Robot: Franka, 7 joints.
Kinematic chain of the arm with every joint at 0, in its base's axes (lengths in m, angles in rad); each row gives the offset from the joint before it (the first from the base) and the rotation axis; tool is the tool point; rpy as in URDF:
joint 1: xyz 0 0 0.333 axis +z
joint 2: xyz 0 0 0 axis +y
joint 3: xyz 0 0 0.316 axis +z
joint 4: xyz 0.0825 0 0 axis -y
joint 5: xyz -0.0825 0 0.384 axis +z
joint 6: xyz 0 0 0 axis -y
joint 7: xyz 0.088 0 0 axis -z
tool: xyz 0 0 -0.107 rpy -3.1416 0 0
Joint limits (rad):
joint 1: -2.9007..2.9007
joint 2: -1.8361..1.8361
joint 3: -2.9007..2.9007
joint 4: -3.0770..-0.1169
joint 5: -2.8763..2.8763
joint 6: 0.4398..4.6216
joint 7: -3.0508..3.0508
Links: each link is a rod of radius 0.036 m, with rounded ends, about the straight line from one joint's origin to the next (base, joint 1, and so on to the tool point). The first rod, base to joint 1, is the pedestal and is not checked.
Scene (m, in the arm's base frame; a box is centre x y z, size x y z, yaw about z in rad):
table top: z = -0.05
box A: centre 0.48 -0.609 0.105 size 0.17 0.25 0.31 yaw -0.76
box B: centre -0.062 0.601 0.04 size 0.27 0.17 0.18 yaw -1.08
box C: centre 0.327 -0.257 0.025 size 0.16 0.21 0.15 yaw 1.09
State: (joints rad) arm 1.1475 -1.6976 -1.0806 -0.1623 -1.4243 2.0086 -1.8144
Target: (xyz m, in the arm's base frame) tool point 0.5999 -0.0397 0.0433
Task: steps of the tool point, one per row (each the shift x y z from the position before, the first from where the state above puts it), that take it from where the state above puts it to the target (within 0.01 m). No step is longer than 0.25 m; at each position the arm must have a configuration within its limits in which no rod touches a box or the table.
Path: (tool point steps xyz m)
1: 0.1878 -0.0445 0.0731
2: 0.1987 0.0212 0.0542
3: 0.1850 0.0845 0.0307
4: 0.1486 0.1370 0.0062
5: 0.0949 0.1719 -0.0160
6: 0.0396 0.0847 -0.0897
7: 0.0182 0.0964 -0.0852
8: -0.0052 0.1021 -0.0787
9: -0.0291 0.1016 -0.0706

